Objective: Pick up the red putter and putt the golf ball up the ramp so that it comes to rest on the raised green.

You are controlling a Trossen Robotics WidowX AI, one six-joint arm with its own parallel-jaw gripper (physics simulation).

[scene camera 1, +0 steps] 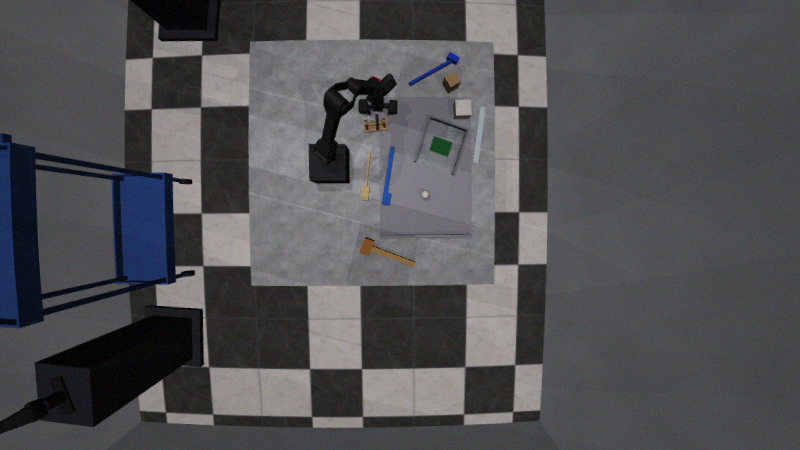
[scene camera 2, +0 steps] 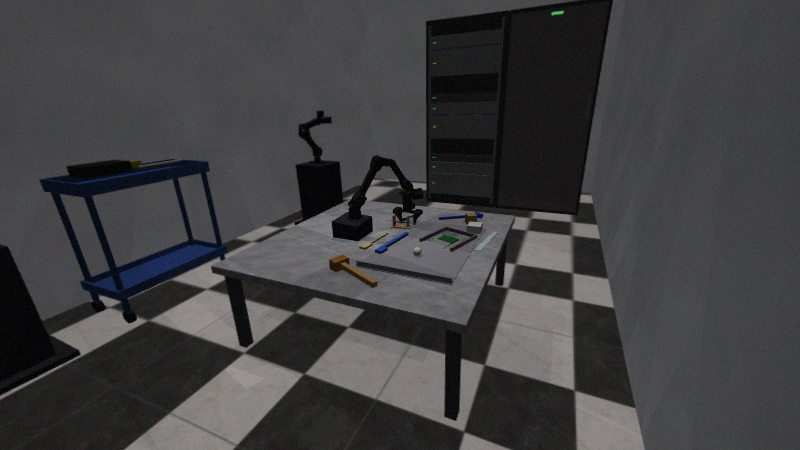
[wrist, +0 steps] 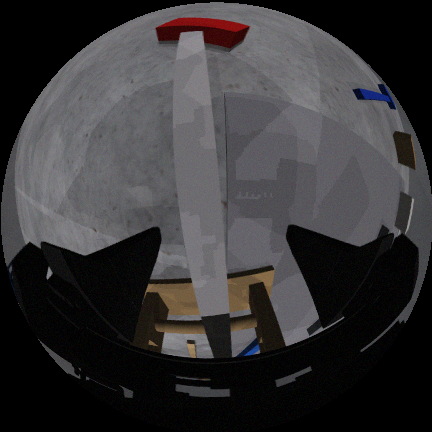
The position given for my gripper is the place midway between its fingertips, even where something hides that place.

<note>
My gripper point(wrist: 225, 232) is open, holding nothing. Further things: a wooden stand point(wrist: 176, 296) and a grey course mat point(scene camera 1: 447, 211).
The grey course mat is seen too in the wrist view point(wrist: 286, 164).
</note>
